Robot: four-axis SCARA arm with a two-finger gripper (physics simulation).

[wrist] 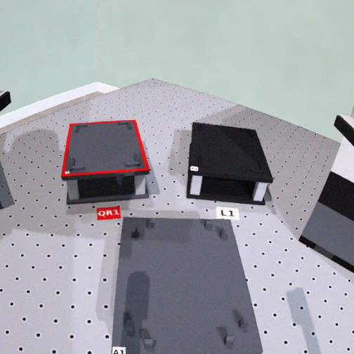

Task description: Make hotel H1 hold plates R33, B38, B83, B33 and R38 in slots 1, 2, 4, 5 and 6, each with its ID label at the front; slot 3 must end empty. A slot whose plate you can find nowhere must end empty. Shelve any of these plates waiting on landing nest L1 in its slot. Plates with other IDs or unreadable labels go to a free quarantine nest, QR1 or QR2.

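Observation:
My gripper is open and empty, with its black fingertips at the left and right edges of the wrist view. Landing nest L1 is a raised black stand right of centre, with its white label in front; no plate shows on its top. Quarantine nest QR1 is a raised grey stand with a red border, left of centre; its corner stops are bare and no plate shows on it. Hotel H1, the plates and QR2 do not show in this view.
A flat grey platform marked A1, with small pegs near its corners, lies in front of the two nests. A white, black and grey block is cut off at the right edge. The perforated table ends in a corner behind the nests.

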